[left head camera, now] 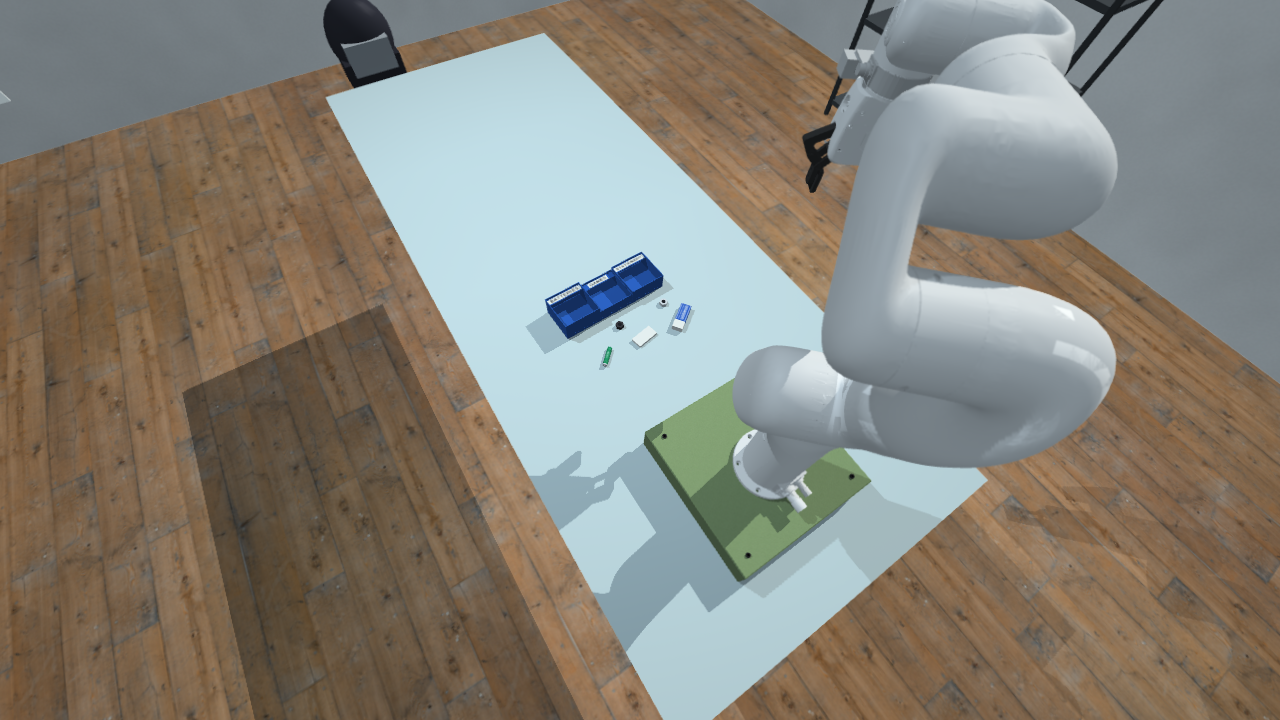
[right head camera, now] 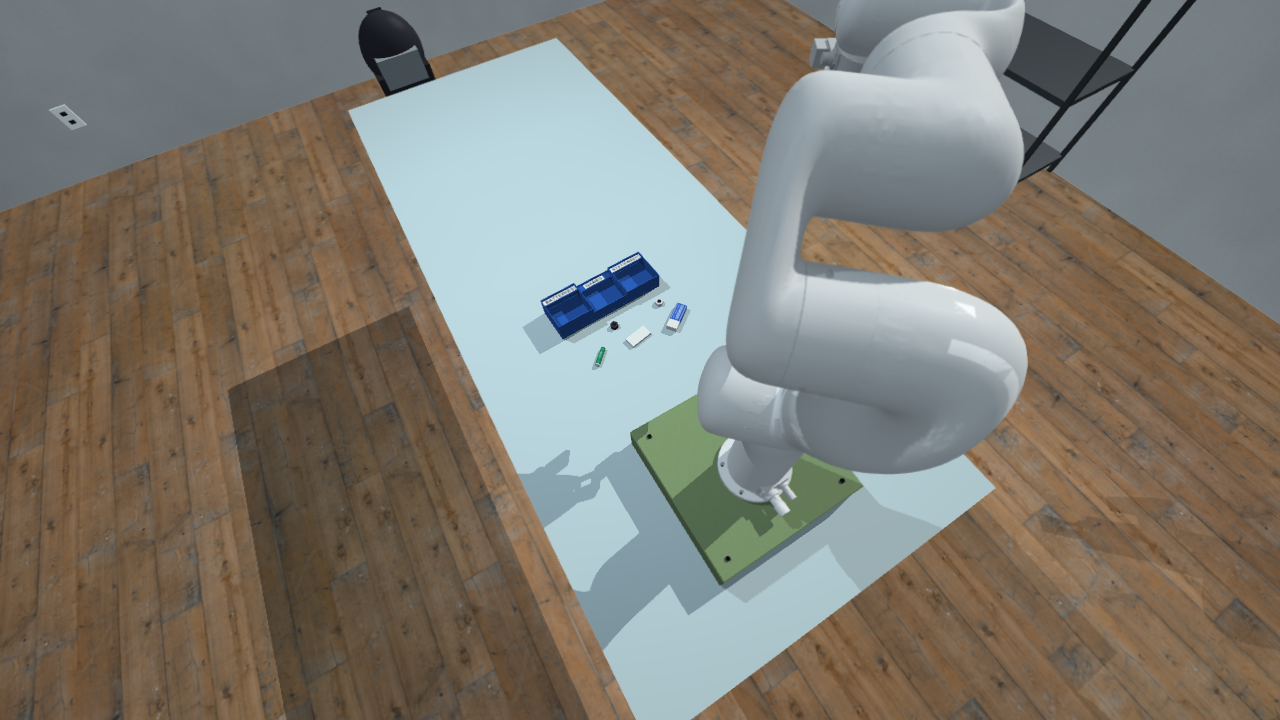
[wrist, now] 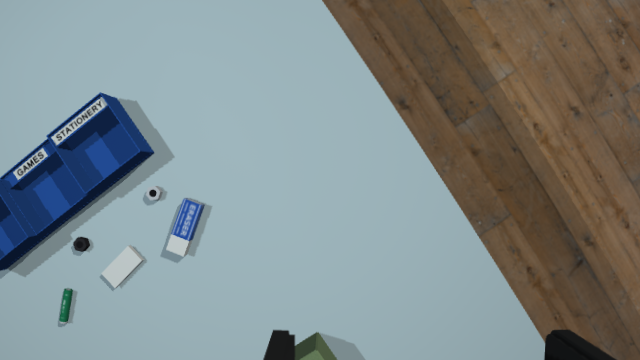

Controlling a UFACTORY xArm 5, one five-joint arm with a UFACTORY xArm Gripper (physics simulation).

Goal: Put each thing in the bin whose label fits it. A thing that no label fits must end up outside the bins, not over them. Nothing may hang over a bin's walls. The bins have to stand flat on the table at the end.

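Places are measured from the arm's base along level axes (x ahead, y left, z up), in metres.
Where they show: gripper, fingertip midpoint: [left head camera: 839, 188]; arm's base at its link origin: [left head camera: 767, 463] [right head camera: 753, 465].
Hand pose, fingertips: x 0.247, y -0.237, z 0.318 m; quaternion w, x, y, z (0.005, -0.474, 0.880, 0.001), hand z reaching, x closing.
Note:
Each offset is from my fingertips to the top centre of the thing. "spot": to the spot under its first point. Level surfaces: height alone.
Three joined blue bins stand on the table: the BATTERIES bin @[spot: dx +0.197, dy +0.369, dz -0.353 m] [left head camera: 581, 325] [right head camera: 575, 328], the GAMES bin @[dx +0.244, dy +0.282, dz -0.327 m] [left head camera: 613, 309] [wrist: 62, 216] and the STATIONERY bin [left head camera: 646, 291] [wrist: 120, 175]. They look empty where visible; the wrist view cuts off BATTERIES. Beside them lie a blue-and-white eraser @[dx +0.113, dy +0.167, dz -0.361 m] [left head camera: 682, 317] [right head camera: 676, 316] [wrist: 186, 226], a plain white block @[dx +0.114, dy +0.263, dz -0.367 m] [left head camera: 644, 336] [right head camera: 638, 337] [wrist: 122, 267], a green battery @[dx +0.111, dy +0.356, dz -0.363 m] [left head camera: 606, 356] [right head camera: 600, 356] [wrist: 65, 305], a small black faceted piece @[dx +0.165, dy +0.293, dz -0.365 m] [left head camera: 619, 325] [wrist: 81, 244] and a silver nut @[dx +0.168, dy +0.179, dz -0.365 m] [left head camera: 663, 303] [wrist: 159, 194]. My gripper [left head camera: 815, 165] [wrist: 428, 345] is open and empty, high up and away from them.
The arm rises from a green base plate [left head camera: 707, 510] [right head camera: 689, 501] [wrist: 314, 346] on the pale blue table @[dz -0.374 m] [left head camera: 501, 152] [right head camera: 510, 161] [wrist: 300, 150]. The table's right edge crosses the wrist view, with wooden floor beyond. A dark chair-like object [left head camera: 358, 31] stands past the far end.

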